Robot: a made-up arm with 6 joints.
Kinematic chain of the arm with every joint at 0, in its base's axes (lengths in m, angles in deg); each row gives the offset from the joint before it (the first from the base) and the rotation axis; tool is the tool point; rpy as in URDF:
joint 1: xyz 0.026 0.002 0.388 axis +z
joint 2: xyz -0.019 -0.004 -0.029 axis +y
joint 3: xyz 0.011 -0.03 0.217 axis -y
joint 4: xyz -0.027 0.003 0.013 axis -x
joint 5: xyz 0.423 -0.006 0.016 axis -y
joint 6: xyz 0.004 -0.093 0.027 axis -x
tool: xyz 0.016 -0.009 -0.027 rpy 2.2 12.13 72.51
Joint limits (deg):
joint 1: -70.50..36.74
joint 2: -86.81..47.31
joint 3: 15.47..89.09
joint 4: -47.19..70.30
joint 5: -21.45..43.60
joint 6: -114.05..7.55
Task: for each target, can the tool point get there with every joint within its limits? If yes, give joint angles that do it. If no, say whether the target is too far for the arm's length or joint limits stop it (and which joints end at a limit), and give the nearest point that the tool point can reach.
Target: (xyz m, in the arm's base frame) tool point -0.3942 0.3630 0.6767
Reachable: yes | joints -52.60 -72.80 67.75 -29.27 37.65 -90.40
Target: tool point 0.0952 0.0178 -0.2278
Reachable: no: joint limits stop it (at a limit: joint 2, joint 3, joint 4, joint 5, joint 6) | nearest point 0.4956 0.1092 0.2264 | short by 0.612 m
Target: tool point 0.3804 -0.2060 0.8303
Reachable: yes | joints -14.38 26.73 67.68 -12.54 -11.13 -58.71
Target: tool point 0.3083 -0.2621 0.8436
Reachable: yes | joints -26.01 36.23 82.95 -19.86 26.90 -104.78
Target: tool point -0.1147 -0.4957 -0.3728
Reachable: no: too far | nearest point 0.0747 -0.4772 0.2264 | short by 0.629 m
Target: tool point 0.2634 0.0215 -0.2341
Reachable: no: joint limits stop it (at a limit: joint 2, joint 3, joint 4, joint 5, joint 6) | nearest point 0.5060 0.0414 0.2264 | short by 0.521 m
